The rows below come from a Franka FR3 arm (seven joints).
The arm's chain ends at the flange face. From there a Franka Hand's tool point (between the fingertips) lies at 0.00 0.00 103.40 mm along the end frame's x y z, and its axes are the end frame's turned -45 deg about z.
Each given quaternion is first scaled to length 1.
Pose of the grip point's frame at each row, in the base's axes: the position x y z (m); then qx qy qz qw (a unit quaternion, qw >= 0):
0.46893 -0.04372 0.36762 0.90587 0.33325 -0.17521 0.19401
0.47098 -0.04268 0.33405 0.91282 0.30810 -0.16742 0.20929
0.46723 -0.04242 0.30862 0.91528 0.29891 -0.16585 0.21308
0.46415 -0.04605 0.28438 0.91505 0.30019 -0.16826 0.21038
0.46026 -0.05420 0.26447 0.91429 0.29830 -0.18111 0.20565
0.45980 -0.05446 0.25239 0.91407 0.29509 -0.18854 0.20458
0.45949 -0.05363 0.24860 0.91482 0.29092 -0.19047 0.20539
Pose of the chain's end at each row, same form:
0.48838 0.00470 0.45689 0.96445 -0.03878 -0.08763 0.24629
0.48925 0.00750 0.42260 0.96124 -0.06467 -0.07458 0.25743
0.48545 0.00816 0.39694 0.96000 -0.07411 -0.07168 0.26033
0.48293 0.00421 0.37277 0.96027 -0.07284 -0.07494 0.25876
0.48182 -0.00414 0.35234 0.95885 -0.07429 -0.08862 0.25930
0.48296 -0.00428 0.33978 0.95742 -0.07717 -0.09590 0.26116
0.48317 -0.00331 0.33577 0.95652 -0.08131 -0.09737 0.26265

